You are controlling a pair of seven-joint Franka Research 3 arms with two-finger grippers.
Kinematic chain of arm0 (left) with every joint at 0, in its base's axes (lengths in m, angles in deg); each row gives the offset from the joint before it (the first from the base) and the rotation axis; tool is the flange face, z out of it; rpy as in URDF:
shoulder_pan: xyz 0 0 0.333 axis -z
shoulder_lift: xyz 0 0 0 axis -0.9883 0.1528 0
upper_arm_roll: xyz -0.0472 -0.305 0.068 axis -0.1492 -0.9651 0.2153
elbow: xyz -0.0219 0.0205 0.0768 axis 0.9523 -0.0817 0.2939
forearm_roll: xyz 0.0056 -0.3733 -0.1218 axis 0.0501 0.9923 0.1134
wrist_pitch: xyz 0 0 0 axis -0.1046 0.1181 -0.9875
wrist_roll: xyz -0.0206 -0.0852 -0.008 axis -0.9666 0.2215 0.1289
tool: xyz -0.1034 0.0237 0.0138 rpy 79.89 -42.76 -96
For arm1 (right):
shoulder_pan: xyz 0 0 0.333 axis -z
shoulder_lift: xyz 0 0 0 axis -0.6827 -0.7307 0
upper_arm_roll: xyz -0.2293 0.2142 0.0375 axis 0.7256 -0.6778 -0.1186
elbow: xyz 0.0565 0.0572 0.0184 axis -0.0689 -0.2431 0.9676
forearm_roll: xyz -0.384 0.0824 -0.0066 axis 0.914 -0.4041 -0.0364
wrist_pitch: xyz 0 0 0 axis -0.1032 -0.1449 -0.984
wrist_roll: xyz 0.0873 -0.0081 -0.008 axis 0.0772 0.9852 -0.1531
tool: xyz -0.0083 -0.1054 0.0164 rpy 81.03 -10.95 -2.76
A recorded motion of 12 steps. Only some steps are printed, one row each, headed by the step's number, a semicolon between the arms.
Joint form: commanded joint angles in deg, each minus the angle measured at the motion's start. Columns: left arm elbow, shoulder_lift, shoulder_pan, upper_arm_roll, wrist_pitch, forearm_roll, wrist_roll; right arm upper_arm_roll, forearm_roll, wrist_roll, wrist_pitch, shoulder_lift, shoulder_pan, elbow.
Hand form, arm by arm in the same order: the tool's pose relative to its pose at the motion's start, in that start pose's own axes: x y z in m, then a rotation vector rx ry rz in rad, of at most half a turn. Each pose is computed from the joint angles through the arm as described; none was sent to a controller.
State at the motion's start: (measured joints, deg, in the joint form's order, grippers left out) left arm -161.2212 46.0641 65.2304 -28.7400 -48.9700 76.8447 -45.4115; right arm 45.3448 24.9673 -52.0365 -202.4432 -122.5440 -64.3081 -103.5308
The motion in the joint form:
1: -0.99 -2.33 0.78 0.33 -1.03 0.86 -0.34; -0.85 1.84 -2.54 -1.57 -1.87 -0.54 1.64
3: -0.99 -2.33 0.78 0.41 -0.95 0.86 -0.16; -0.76 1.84 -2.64 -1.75 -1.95 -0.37 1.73
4: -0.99 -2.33 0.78 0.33 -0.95 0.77 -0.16; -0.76 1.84 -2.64 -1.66 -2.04 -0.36 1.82
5: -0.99 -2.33 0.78 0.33 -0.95 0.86 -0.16; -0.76 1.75 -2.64 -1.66 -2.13 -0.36 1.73
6: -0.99 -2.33 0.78 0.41 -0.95 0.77 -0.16; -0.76 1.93 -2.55 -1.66 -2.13 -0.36 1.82
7: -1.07 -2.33 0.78 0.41 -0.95 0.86 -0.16; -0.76 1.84 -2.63 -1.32 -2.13 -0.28 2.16
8: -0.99 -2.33 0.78 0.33 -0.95 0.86 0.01; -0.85 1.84 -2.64 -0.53 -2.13 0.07 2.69
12: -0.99 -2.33 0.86 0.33 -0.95 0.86 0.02; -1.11 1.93 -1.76 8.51 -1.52 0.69 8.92
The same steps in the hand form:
1: -0.0052 0.0039 -0.0120 -0.0105 0.0416 -0.0064; -0.0042 -0.0090 0.0074 0.0243 0.0082 0.0175
3: -0.0053 0.0033 -0.0119 -0.0109 0.0404 -0.0046; -0.0008 -0.0085 0.0066 0.0280 0.0110 0.0236
4: -0.0053 0.0039 -0.0118 -0.0093 0.0402 -0.0023; -0.0003 -0.0084 0.0070 0.0270 0.0101 0.0244
5: -0.0053 0.0039 -0.0118 -0.0105 0.0402 -0.0033; -0.0003 -0.0077 0.0087 0.0248 0.0074 0.0260
6: -0.0053 0.0033 -0.0119 -0.0097 0.0403 -0.0037; 0.0000 -0.0081 0.0080 0.0255 0.0102 0.0224
7: -0.0057 0.0032 -0.0113 -0.0108 0.0390 -0.0048; 0.0014 -0.0088 0.0056 0.0262 0.0097 0.0263
8: -0.0053 0.0039 -0.0118 -0.0105 0.0402 -0.0003; 0.0053 -0.0090 0.0013 0.0237 0.0092 0.0314
12: -0.0054 0.0045 -0.0118 -0.0109 0.0402 0.0012; 0.0147 -0.0205 -0.0424 -0.0130 0.0030 0.0216

